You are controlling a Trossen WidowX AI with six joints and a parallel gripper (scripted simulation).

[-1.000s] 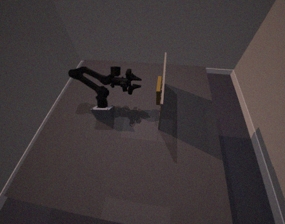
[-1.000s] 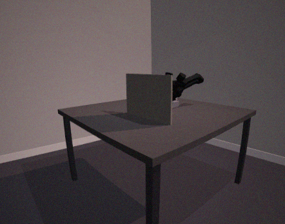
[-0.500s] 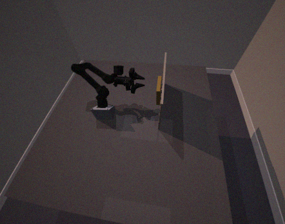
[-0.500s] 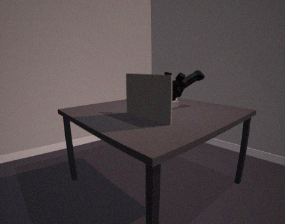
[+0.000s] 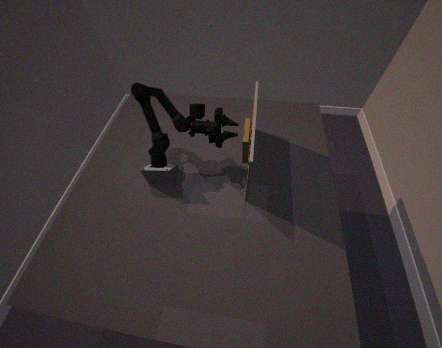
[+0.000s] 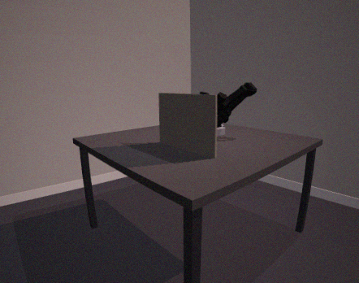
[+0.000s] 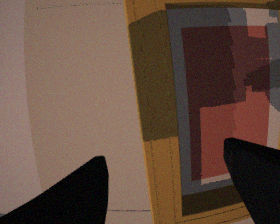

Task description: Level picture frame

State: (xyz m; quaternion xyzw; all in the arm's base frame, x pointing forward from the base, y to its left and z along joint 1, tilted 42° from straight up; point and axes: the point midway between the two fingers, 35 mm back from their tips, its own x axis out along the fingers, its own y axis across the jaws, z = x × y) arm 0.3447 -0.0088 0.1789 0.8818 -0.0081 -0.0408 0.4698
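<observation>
Now: gripper tip 50 mm short of the picture frame, 10 mm to the left of it and 50 mm above it. Also, from my gripper tip: wall panel (60 mm ahead, 70 mm below).
</observation>
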